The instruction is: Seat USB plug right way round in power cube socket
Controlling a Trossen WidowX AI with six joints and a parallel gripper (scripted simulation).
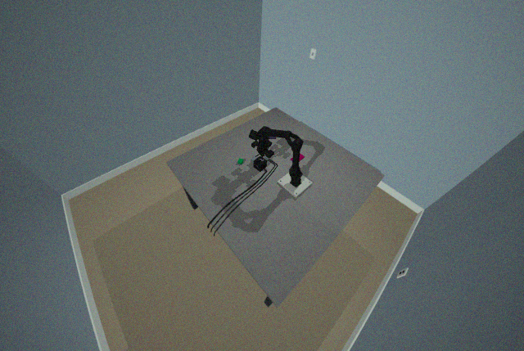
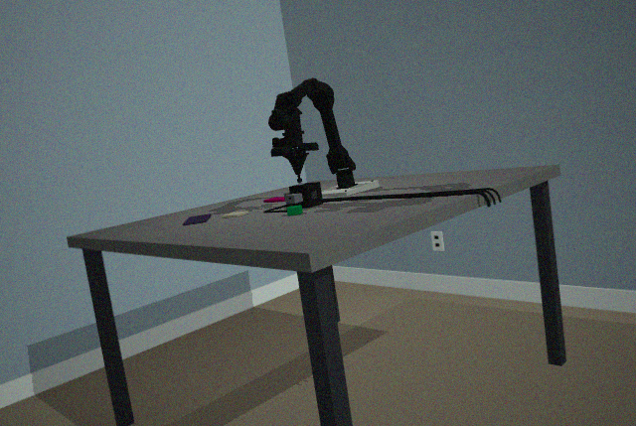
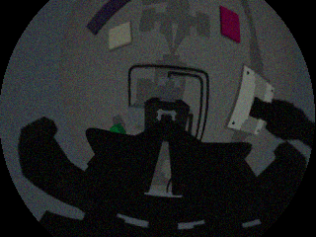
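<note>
Right now my gripper tip is 20 mm above the USB plug. Round my gripper tip: green block: 140 mm ahead, 110 mm to the left, 100 mm below.
</note>
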